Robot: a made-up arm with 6 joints. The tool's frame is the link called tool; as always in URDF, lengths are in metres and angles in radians.
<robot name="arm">
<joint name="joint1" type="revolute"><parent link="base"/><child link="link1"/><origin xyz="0 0 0.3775"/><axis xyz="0 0 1"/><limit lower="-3.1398" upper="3.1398"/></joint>
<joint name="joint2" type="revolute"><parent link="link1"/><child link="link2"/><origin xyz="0 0 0" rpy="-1.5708 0 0"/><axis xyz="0 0 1"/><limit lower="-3.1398" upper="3.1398"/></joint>
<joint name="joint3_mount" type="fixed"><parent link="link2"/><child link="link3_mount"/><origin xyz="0 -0.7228 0"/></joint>
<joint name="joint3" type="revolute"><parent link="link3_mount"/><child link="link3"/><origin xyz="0 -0.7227 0" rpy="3.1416 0 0"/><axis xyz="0 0 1"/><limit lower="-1.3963" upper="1.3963"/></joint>
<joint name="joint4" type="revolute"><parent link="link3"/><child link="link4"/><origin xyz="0 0 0" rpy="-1.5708 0 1.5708"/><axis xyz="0 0 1"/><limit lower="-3.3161" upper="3.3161"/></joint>
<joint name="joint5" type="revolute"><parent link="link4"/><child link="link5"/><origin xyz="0 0 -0.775" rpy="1.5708 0 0"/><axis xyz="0 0 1"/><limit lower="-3.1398" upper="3.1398"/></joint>
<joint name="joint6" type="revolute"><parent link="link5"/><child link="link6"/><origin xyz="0 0 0.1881" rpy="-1.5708 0 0"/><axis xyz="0 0 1"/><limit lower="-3.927" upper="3.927"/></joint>
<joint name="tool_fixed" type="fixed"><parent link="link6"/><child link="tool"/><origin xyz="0 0 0" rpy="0 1.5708 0"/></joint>
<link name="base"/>
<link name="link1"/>
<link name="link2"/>
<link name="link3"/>
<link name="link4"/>
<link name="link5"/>
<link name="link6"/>
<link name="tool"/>
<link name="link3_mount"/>
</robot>
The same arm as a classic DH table. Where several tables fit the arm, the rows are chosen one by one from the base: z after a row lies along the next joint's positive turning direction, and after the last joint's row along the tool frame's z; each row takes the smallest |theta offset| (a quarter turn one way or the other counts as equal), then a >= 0, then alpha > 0; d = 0 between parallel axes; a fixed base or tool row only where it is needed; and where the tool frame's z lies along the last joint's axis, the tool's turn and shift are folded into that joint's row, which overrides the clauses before.
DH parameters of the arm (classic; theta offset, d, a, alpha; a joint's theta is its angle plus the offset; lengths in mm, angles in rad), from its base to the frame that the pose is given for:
joint1: 0 377.5 0 -1.5708
joint2: -1.5708 0 1445.5 3.1416
joint3: 0 0 0 -1.5708
joint4: 0 -775 0 1.5708
joint5: 0 188.1 0 -1.5708
joint6: 1.5708 0 0 1.5708
tool (fixed): -1.5708 0 0 0
Joint limits (rad, base to tool): -3.1398..3.1398 -3.1398..3.1398 -1.3963..1.3963 -3.3161..3.3161 -3.1398..3.1398 -3.927..3.927

